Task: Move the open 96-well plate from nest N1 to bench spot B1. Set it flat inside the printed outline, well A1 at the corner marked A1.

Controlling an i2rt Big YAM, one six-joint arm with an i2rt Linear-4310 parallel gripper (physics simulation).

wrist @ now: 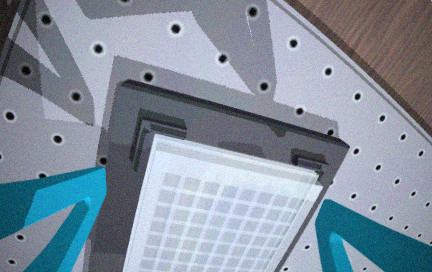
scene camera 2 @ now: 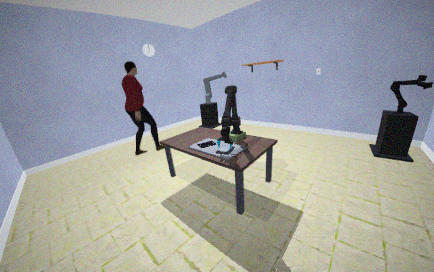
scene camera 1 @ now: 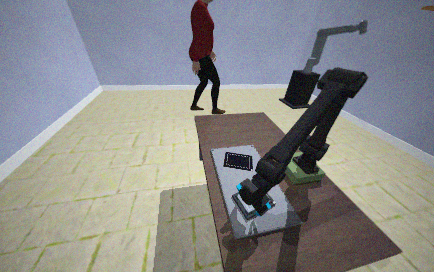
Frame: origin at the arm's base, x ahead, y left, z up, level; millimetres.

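Seen in the pictures: gripper, fingertip midpoint: [wrist: 213, 197] [scene camera 2: 224, 149]; arm's base, link origin: [scene camera 2: 236, 132] [scene camera 1: 304, 165].
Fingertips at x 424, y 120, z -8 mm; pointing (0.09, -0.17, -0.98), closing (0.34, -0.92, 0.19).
Offsets run from my fingertips to a thing's top centre. "spot": to the spot under its first point. Level surfaces: height alone.
The clear 96-well plate {dz -6, dx -46, dy -22 mm} [wrist: 215, 220] sits in the dark nest {dz -14, dx -46, dy -21 mm} [wrist: 115, 200] [scene camera 1: 248, 216], with corner brackets at its far corners; its near end is cut off in the wrist view. My gripper [wrist: 213, 197] [scene camera 1: 254, 196] [scene camera 2: 225, 145] is open above the nest, its cyan fingertips wide apart, one on each side of the plate. They do not visibly touch it. The bench spot {spot: dz -30, dx -79, dy -270 mm} [scene camera 1: 238, 161] [scene camera 2: 206, 144] is a black rectangle with a pale printed outline, farther along the same board. The A1 marks and the nest's label are too small to read.
The grey perforated board {dz -31, dx -75, dy -148 mm} [scene camera 1: 225, 180] [wrist: 175, 50] lies on the brown table {dz -45 mm} [scene camera 1: 350, 225]. The arm stands on a green block [scene camera 1: 307, 176] [scene camera 2: 238, 136] beside the board. A person in red [scene camera 1: 201, 35] [scene camera 2: 133, 92] and other arms on black pedestals [scene camera 1: 301, 87] [scene camera 2: 396, 132] are beyond the table.
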